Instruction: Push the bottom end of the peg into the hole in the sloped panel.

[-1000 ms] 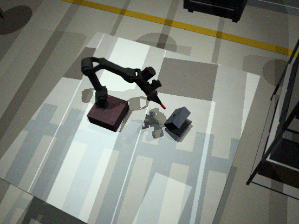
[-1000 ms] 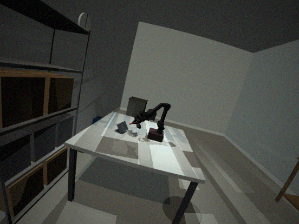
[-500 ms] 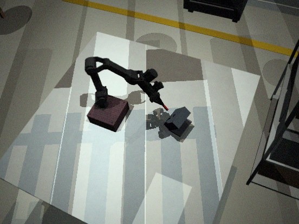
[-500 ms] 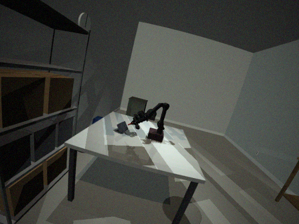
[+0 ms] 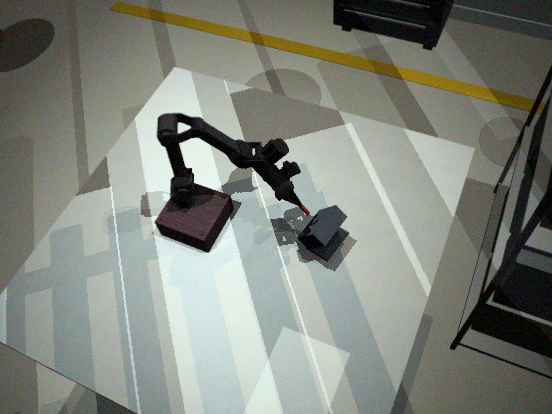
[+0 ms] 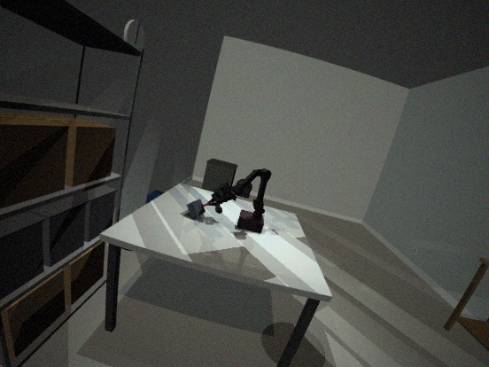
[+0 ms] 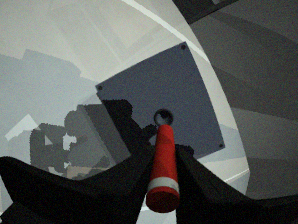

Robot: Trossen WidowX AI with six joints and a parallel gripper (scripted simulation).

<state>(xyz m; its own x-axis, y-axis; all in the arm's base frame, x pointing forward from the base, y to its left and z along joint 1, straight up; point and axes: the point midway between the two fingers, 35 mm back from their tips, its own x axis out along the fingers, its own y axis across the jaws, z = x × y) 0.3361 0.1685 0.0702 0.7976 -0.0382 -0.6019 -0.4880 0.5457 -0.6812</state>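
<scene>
My gripper tip is 8 cm short of the grey sloped panel block and 6 cm above it. From my gripper tip the other things lie so: red peg (1 cm behind, 1 cm above).
</scene>
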